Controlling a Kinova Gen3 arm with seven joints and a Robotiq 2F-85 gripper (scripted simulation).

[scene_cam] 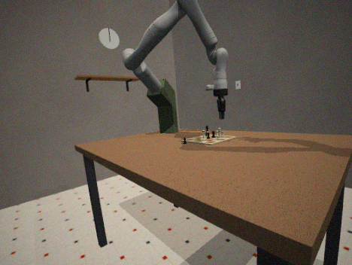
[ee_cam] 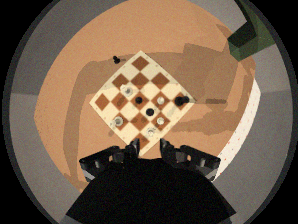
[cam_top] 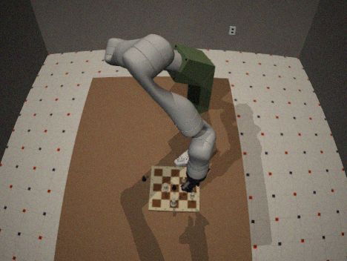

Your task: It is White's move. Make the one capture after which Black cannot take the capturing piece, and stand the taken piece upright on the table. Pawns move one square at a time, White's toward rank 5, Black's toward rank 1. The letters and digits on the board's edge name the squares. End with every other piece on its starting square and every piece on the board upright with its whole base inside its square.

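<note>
Now: the tall black piece 110 mm behind my hand, 30 mm to the left of it and 80 mm below it. Round my hand: chessboard: 60 mm behind, 60 mm to the right, 120 mm below.
</note>
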